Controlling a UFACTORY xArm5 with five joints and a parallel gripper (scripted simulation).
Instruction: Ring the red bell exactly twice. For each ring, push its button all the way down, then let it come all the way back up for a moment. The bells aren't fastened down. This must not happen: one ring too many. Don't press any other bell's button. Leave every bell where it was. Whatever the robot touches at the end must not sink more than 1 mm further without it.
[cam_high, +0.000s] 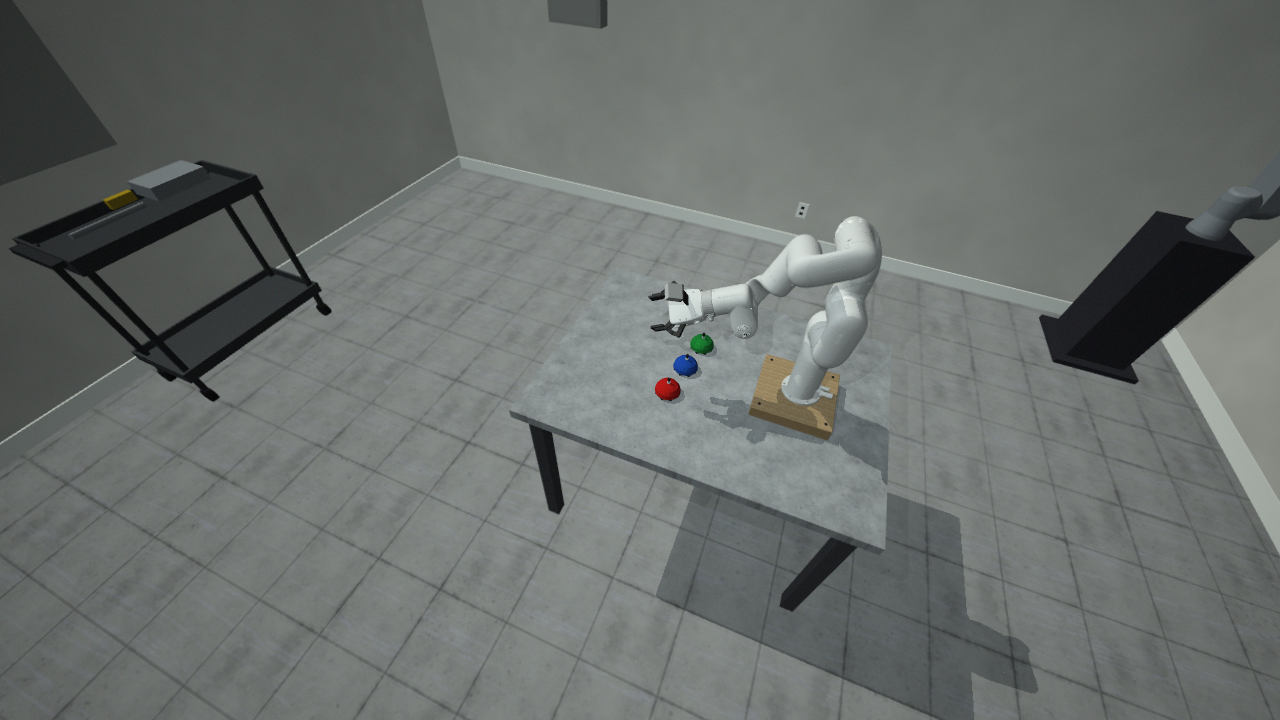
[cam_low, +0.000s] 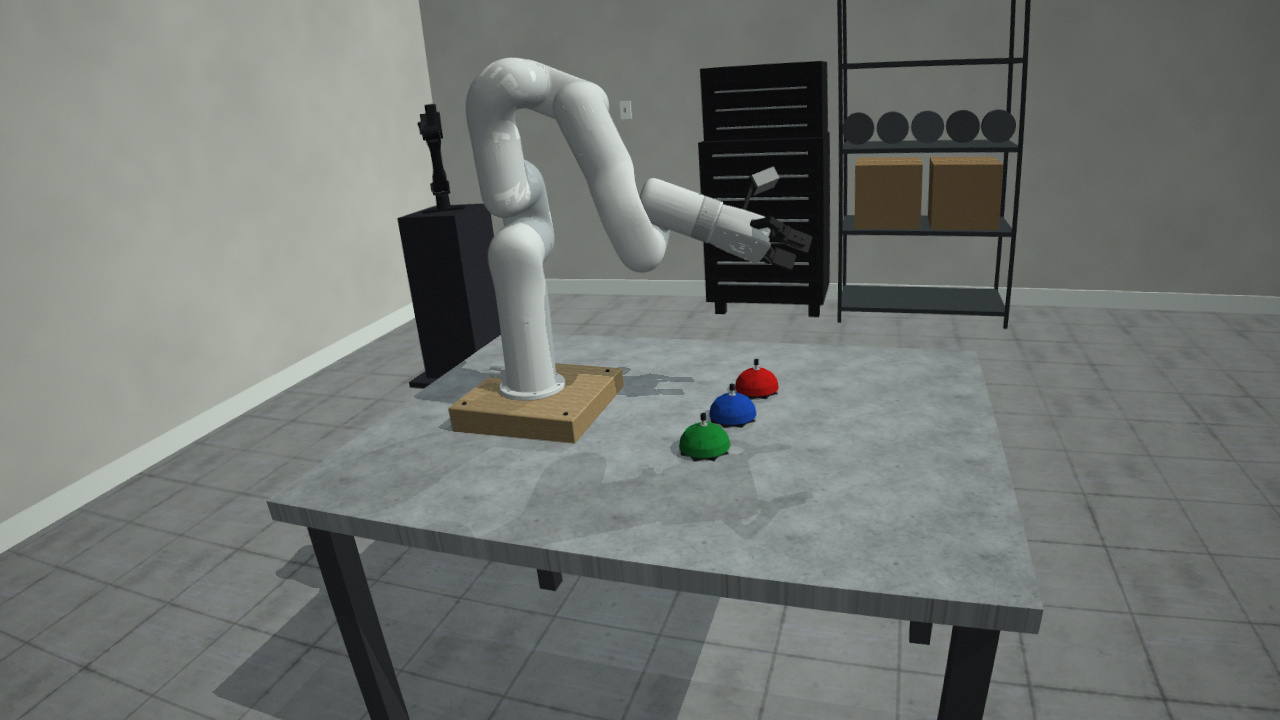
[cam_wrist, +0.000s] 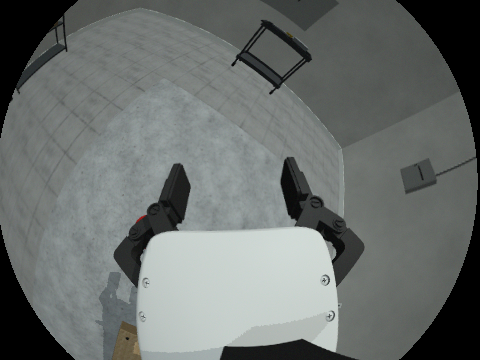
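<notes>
Now: hand 24 cm above the red bell, 8 cm past it and 4 cm to the right of it. Also, from my hand: green bell (24 cm below, 21 cm to the right, 13 cm behind); blue bell (24 cm below, 10 cm behind, 9 cm to the right).
</notes>
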